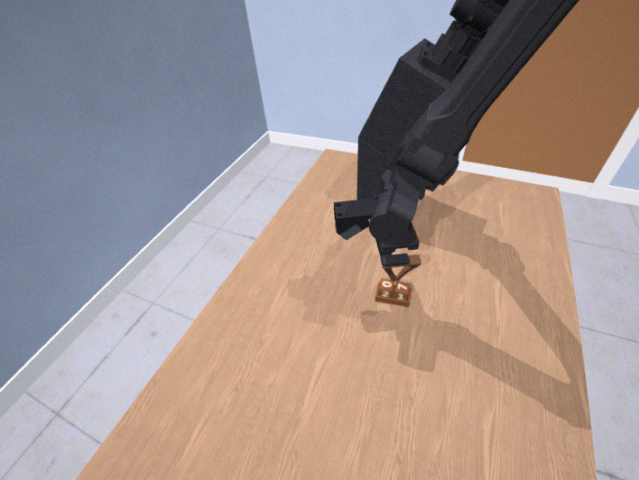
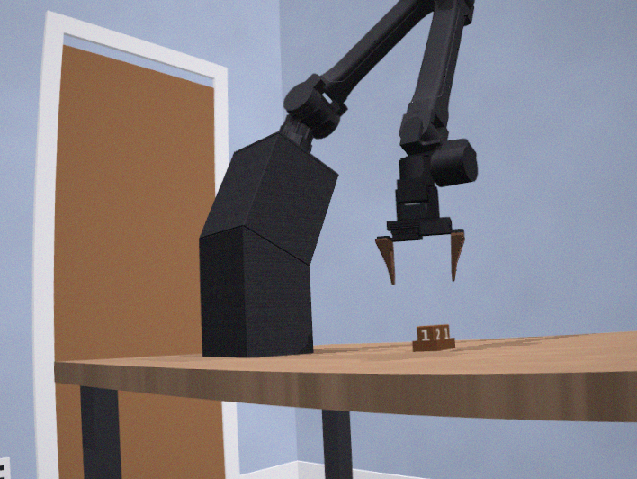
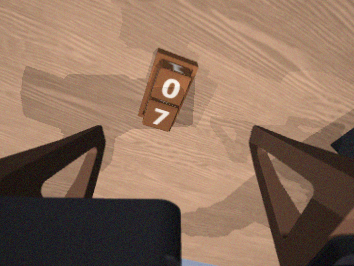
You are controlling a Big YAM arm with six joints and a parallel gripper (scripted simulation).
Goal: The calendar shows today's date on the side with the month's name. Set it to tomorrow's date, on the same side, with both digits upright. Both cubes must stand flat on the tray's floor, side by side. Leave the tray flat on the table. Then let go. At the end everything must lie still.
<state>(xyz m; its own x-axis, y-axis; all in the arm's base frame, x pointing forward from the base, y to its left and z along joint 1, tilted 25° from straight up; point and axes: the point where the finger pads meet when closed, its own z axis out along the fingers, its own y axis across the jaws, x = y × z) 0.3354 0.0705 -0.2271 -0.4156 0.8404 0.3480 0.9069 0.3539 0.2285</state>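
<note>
Right now my hand is 2 cm to the right of the brown tray and 11 cm above it.
</note>
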